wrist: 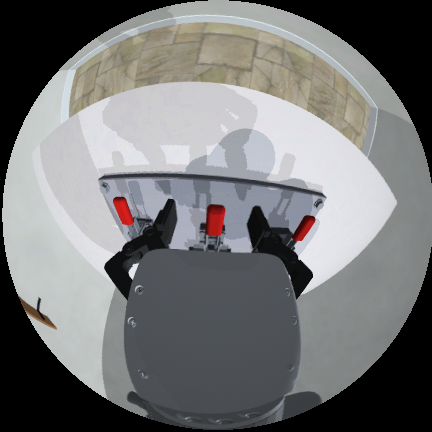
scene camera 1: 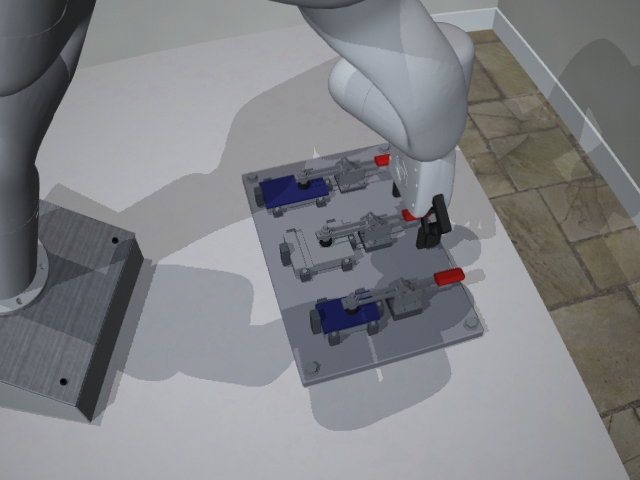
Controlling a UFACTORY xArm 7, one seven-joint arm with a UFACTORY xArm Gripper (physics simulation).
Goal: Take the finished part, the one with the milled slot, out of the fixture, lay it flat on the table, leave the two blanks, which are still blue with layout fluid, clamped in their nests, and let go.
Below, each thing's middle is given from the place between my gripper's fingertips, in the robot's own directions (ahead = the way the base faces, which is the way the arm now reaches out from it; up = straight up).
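The fixture plate (scene camera 1: 441, 323) has my hand 30 mm above it and 90 mm past it. Finished part (scene camera 1: 305, 251): 10 mm below my hand and 140 mm behind it. Going by their middles, the fixture plate is the nearest to my hand of the things named here.
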